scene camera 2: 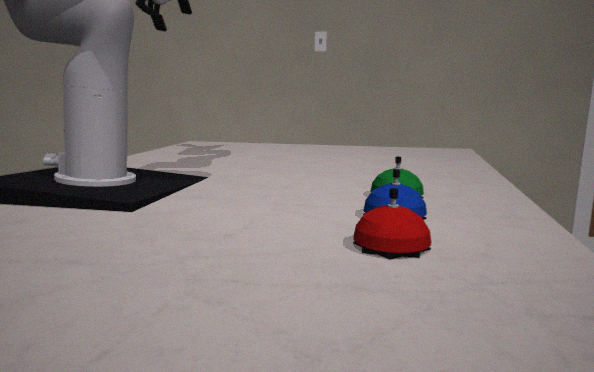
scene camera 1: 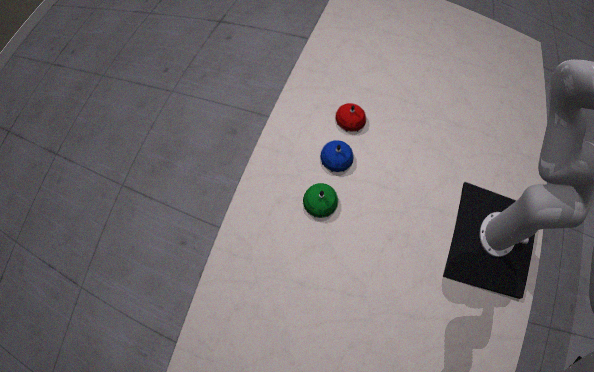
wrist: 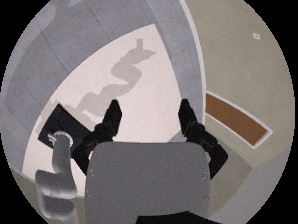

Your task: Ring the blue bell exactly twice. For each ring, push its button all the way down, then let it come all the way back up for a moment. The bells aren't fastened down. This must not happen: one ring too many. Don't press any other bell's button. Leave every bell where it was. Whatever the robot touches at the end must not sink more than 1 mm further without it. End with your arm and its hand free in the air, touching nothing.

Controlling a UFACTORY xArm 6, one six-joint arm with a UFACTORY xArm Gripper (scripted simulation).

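Wrist view does not show the blue bell, hidden by the gripper. Blue bell visible in scene camera 2 and in scene camera 1. Same spot on the blue bell (scene camera 2: 407,197) and (scene camera 1: 335,141).
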